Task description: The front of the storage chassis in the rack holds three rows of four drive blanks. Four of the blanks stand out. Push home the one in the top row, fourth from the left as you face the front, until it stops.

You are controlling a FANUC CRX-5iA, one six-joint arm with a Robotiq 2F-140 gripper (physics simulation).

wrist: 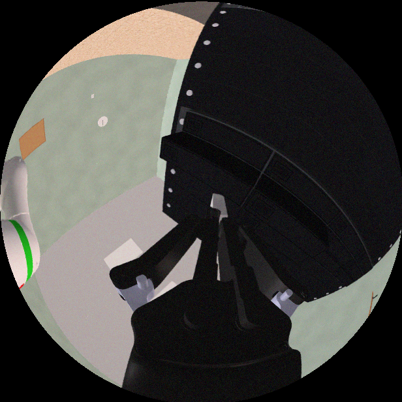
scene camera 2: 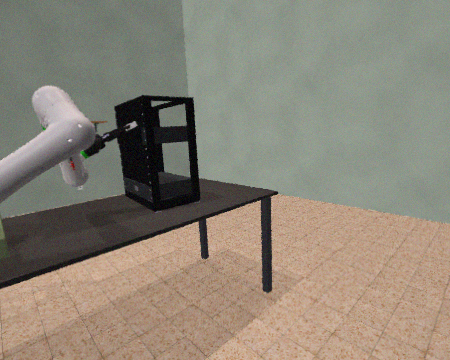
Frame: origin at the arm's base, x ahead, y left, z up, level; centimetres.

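Where they show: gripper, between the fingertips: (scene camera 2: 136, 123).
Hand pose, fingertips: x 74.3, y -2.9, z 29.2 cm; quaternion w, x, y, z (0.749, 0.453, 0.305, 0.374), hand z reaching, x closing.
After its pixels a point has its place.
The storage chassis (wrist: 200, 123) shows as a dark front in the rack (scene camera 2: 193, 150) {x 100.2, y -17.5, z 12.6 cm} (wrist: 196, 80). In the wrist view, long dark blanks (wrist: 168, 148) stand out from it, running from the left edge toward the lower right. The face is very dark, and I cannot tell exactly where the top-row fourth blank begins and ends. My gripper (scene camera 2: 132, 126) {x 74.3, y -2.9, z 29.2 cm} (wrist: 216, 202) is shut and empty, its pale fingertips together at the chassis front, close below the left part of the standing-out blanks in the wrist view. Whether the tips touch a blank cannot be told.
The rack stands on a dark table (scene camera 2: 235, 189) {x 138.9, y -14.2, z -18.9 cm}. A lower unit (scene camera 2: 175, 187) {x 89.1, y -12.3, z -7.9 cm} sits in the rack's bottom. The white arm (scene camera 2: 60, 142) {x 28.9, y -39.7, z 21.8 cm} reaches in from the left. The rack's side rail, with a line of holes, runs left of the chassis front in the wrist view.
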